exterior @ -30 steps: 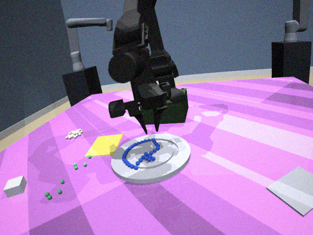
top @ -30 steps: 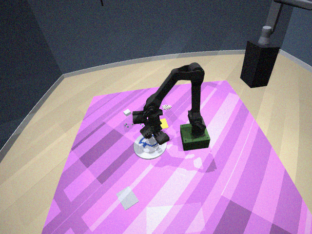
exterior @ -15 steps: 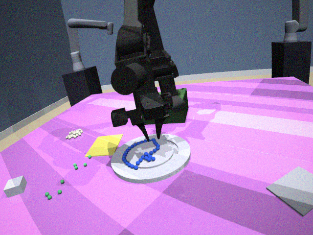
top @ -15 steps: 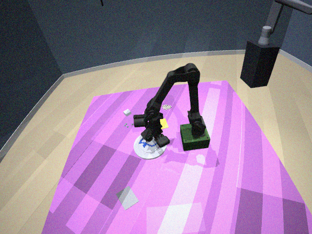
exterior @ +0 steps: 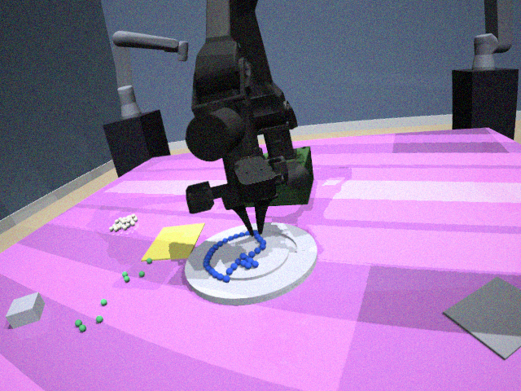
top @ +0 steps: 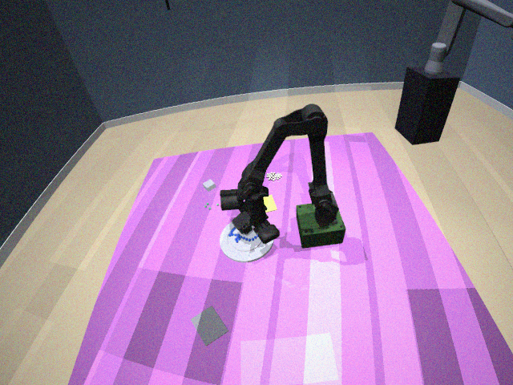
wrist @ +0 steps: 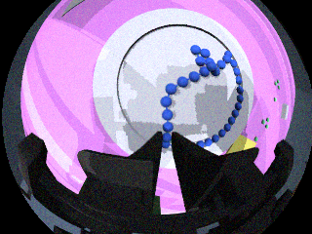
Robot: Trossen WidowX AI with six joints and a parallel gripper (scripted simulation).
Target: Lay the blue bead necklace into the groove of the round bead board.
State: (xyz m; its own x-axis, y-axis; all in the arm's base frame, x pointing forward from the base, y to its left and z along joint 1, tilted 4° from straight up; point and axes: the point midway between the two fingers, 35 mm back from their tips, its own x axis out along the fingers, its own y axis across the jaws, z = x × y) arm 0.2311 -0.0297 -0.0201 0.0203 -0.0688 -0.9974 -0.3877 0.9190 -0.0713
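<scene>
Right now the round white bead board is 5 cm ahead of my gripper tip and 1 cm below it. Round my gripper tip: yellow sheet 2 cm behind, 16 cm to the right, 1 cm below; grey tile 19 cm ahead, 30 cm to the left, 1 cm below; cube 20 cm ahead, 33 cm to the right.
</scene>
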